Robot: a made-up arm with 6 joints.
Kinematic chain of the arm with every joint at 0, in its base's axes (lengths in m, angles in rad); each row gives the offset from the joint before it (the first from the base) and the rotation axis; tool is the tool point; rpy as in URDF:
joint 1: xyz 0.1 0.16 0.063 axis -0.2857 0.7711 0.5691
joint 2: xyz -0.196 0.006 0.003 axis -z
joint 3: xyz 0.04 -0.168 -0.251 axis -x
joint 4: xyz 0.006 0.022 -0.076 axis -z
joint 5: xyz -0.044 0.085 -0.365 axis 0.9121 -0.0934 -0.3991
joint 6: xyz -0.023 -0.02 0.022 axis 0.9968 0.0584 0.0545
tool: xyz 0.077 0.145 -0.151 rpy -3.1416 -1.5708 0
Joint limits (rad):
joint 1: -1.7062..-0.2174
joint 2: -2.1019..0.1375
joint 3: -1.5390..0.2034
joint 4: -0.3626..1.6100
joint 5: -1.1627..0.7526
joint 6: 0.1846..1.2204
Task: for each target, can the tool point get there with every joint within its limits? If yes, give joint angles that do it. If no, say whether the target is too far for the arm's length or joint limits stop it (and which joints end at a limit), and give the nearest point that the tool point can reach.
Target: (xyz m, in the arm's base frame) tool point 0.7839 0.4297 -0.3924
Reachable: yes | joints -1.5024 -1.1192 -0.3688 0.0606 -0.9499 0.3666
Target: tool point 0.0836 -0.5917 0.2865
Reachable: no: joint limits stop it (at a limit: joint 1, joint 2, joint 3, joint 6) | nearest point 0.3302 0.0807 0.2264 | short by 0.719 m
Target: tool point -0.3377 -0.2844 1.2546
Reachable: no: too far | nearest point 0.2579 0.2112 0.3670 | short by 1.178 m
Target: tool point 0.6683 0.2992 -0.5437
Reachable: yes | joints -0.8622 -0.5738 0.0134 1.0497 -0.4900 0.3038
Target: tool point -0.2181 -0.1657 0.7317
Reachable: no: joint limits stop it (at a limit: joint 1, joint 2, joint 3, joint 6) | nearest point 0.2289 0.1952 0.3306 | short by 0.701 m
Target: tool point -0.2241 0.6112 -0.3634
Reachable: yes | joints -0.5221 -0.9715 -1.0789 0.0856 -0.9200 0.7990
